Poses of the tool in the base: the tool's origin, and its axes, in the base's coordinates. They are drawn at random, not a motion.
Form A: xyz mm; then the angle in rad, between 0 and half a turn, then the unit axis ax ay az.
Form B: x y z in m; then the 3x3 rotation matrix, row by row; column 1 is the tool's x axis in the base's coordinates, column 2 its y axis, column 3 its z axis. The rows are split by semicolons. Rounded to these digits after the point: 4 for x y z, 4 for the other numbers.
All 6 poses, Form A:
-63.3, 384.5, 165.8, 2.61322, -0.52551, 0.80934, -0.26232
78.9, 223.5, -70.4, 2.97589, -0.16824, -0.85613, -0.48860
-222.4, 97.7, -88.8, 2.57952, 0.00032, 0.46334, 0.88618
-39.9, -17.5, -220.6, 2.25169, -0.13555, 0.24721, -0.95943
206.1, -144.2, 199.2, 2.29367, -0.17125, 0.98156, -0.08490
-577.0, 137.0, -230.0, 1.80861, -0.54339, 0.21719, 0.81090
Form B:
-0.0633, 0.3845, 0.1658; -0.3490, -0.6604, 0.6649; -0.9249, 0.3571, -0.1307; -0.1511, -0.6606, -0.7354
0.0789, 0.2235, -0.0704; -0.9301, 0.3667, 0.0221; 0.2055, 0.4696, 0.8586; 0.3045, 0.8031, -0.5121
-0.2224, 0.0977, -0.0888; -0.8462, -0.4720, 0.2475; 0.4726, -0.4498, 0.7579; -0.2464, 0.7582, 0.6037
-0.0399, -0.0175, -0.2206; -0.5995, 0.6909, 0.4040; -0.8001, -0.5299, -0.2812; 0.0198, -0.4918, 0.8705
0.2061, -0.1442, 0.1992; -0.6128, -0.2156, 0.7602; -0.3430, 0.9393, -0.0100; -0.7119, -0.2669, -0.6496
-0.5770, 0.1370, -0.2300; 0.1293, -0.9339, -0.3334; 0.6423, -0.1773, 0.7457; -0.7555, -0.3105, 0.5769

